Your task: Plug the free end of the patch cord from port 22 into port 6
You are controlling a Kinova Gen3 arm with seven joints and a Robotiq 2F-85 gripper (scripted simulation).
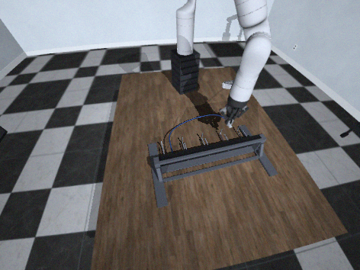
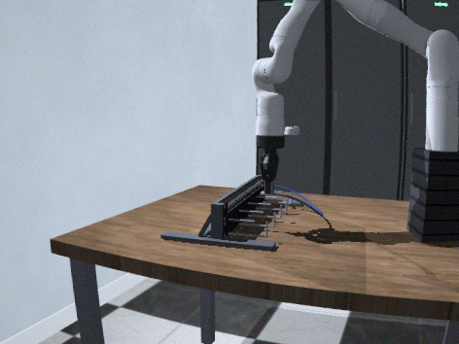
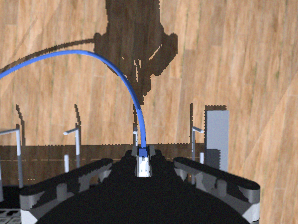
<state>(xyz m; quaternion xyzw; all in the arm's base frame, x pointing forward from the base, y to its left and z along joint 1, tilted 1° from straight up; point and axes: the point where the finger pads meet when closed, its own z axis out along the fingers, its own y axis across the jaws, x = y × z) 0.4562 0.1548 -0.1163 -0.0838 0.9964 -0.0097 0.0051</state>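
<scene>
Right now my hand is 10 mm short of the plug and 10 mm above it.
</scene>
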